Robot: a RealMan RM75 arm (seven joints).
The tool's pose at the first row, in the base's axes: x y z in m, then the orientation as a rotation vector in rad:
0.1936, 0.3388, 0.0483, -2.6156, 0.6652, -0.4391
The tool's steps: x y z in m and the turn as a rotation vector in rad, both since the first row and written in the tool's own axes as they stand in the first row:
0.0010, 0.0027, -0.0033, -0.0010, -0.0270, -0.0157
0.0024, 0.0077, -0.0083, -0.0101, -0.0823, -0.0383
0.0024, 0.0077, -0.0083, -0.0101, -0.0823, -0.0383
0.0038, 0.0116, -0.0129, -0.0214, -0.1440, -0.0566
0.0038, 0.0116, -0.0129, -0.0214, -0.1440, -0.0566
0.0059, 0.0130, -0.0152, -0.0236, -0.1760, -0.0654
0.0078, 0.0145, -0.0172, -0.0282, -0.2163, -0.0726
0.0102, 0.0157, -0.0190, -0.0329, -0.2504, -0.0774
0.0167, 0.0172, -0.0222, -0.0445, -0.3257, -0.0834
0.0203, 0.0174, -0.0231, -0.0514, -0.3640, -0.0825
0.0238, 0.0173, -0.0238, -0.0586, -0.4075, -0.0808
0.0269, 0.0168, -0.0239, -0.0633, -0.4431, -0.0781
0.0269, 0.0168, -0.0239, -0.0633, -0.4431, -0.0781
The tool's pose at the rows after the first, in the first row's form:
0.1921, 0.3351, 0.0501, -2.6246, 0.6367, -0.4075
0.1894, 0.3289, 0.0525, -2.6439, 0.5928, -0.3382
0.1894, 0.3289, 0.0525, -2.6439, 0.5928, -0.3382
0.1873, 0.3236, 0.0550, -2.6611, 0.5527, -0.2582
0.1873, 0.3236, 0.0550, -2.6611, 0.5527, -0.2582
0.1876, 0.3207, 0.0568, -2.6653, 0.5313, -0.2175
0.1879, 0.3179, 0.0582, -2.6699, 0.5098, -0.1646
0.1887, 0.3152, 0.0597, -2.6732, 0.4935, -0.1192
0.1923, 0.3097, 0.0631, -2.6773, 0.4632, -0.0175
0.1949, 0.3074, 0.0645, -2.6774, 0.4530, 0.0356
0.1976, 0.3055, 0.0658, -2.6756, 0.4419, 0.0957
0.2003, 0.3043, 0.0668, -2.6716, 0.4339, 0.1448
0.2003, 0.3043, 0.0668, -2.6716, 0.4339, 0.1448

